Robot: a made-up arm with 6 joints.
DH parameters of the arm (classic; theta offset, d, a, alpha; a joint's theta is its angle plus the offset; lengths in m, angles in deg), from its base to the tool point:
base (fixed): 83.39 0 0.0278 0
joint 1: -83.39 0.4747 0.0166 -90
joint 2: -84.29 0 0.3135 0
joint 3: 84.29 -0.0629 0.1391 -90
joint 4: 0 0.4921 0.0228 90
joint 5: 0 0.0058 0.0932 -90
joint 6: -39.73 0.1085 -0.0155 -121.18
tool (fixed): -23.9 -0.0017 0 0
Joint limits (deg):
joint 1: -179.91..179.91
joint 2: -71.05..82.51
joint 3: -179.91..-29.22
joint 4: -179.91..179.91
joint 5: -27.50..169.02
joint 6: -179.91..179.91
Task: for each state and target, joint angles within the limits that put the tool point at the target. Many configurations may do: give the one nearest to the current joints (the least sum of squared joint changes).
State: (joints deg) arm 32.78 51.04 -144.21 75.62 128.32 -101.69
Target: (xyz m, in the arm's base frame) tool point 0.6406 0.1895 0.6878
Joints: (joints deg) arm 11.30 35.49 -111.87 61.31 159.17 -99.56
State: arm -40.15 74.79 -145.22 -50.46 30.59 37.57
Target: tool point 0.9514 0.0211 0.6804
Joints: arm 0.92 63.86 -147.89 -52.47 25.14 38.26
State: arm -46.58 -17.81 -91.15 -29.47 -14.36 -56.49
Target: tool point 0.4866 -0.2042 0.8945
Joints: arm -28.91 -21.55 -54.93 -42.41 -21.43 -56.14
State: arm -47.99 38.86 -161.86 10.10 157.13 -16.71
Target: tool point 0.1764 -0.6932 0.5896
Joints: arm -72.02 62.87 -147.65 6.68 154.76 -17.40
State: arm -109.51 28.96 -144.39 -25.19 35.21 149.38
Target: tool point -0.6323 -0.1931 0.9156
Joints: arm -155.22 1.32 -95.18 -26.98 70.29 144.95
